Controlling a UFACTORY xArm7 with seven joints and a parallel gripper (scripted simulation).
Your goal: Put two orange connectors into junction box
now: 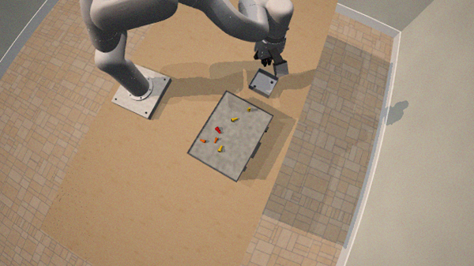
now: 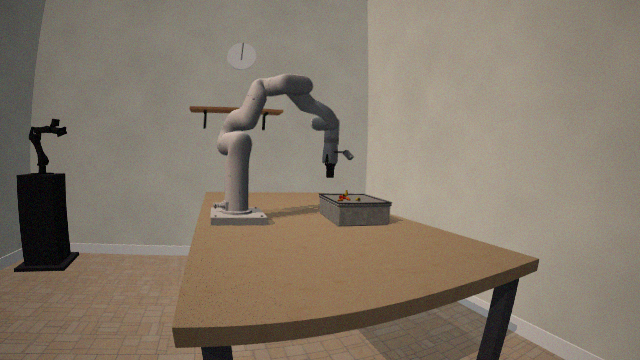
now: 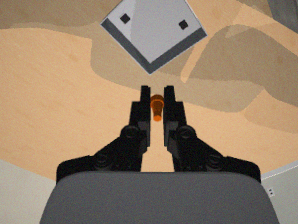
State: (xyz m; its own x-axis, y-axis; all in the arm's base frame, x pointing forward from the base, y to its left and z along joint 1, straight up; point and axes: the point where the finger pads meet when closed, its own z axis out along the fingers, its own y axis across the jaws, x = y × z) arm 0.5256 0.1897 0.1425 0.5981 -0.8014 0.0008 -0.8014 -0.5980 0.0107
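Right now the junction box floor is 170 mm below my hand, 20 mm to the right of it and 10 mm ahead of it. From my hand the other things lie so: tool case (300 mm to the right, 110 mm below, 60 mm behind); red connector (300 mm to the right, 110 mm behind, 80 mm below).
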